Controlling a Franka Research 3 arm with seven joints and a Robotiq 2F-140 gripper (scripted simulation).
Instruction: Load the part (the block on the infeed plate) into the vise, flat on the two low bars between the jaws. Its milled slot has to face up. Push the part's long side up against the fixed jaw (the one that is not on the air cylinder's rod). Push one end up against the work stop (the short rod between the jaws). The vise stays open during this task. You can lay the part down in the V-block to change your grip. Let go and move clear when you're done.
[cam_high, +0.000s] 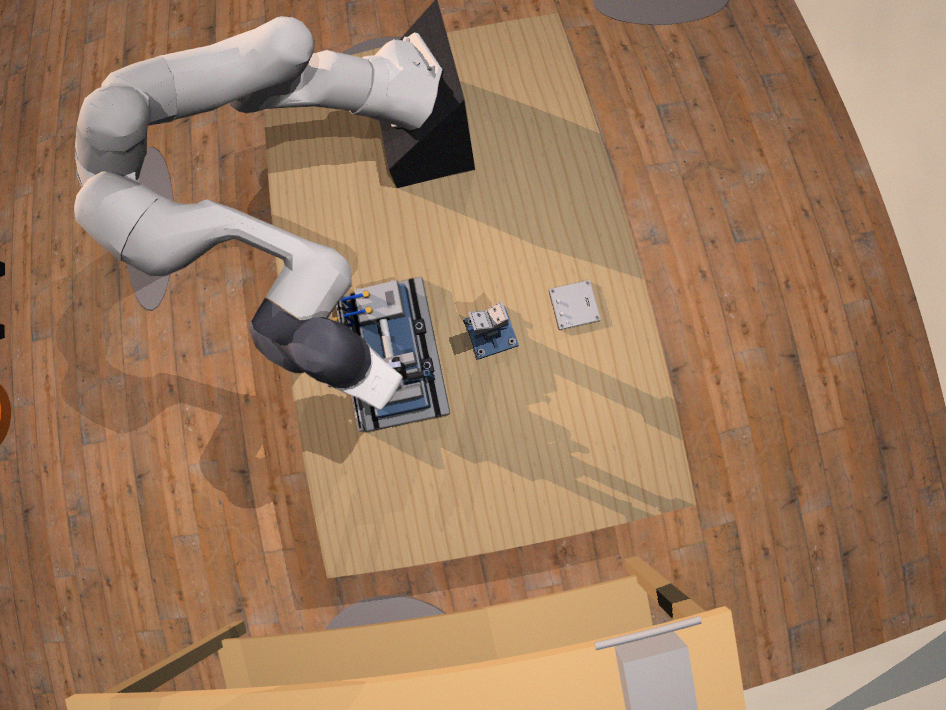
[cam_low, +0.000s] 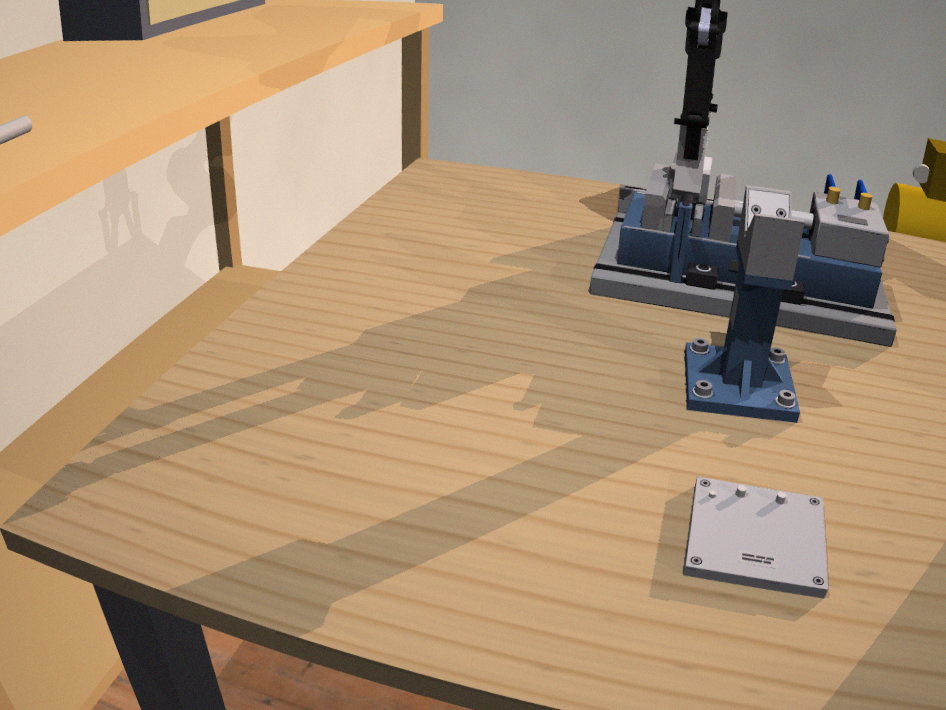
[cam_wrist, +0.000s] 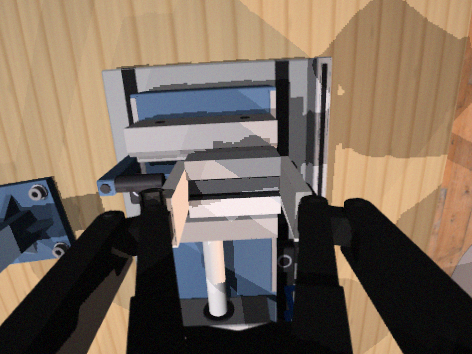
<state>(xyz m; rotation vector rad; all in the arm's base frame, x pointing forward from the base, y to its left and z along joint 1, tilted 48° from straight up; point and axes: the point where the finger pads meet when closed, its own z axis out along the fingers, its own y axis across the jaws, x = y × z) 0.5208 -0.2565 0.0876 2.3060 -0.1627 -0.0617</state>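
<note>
My gripper is now 2 cm above the part. Also, from my hand: work stop: 7 cm to the left, 3 cm below; moving jaw: 4 cm behind, 2 cm to the left, 5 cm below; fixed jaw: 3 cm ahead, 2 cm to the left, 5 cm below.
</note>
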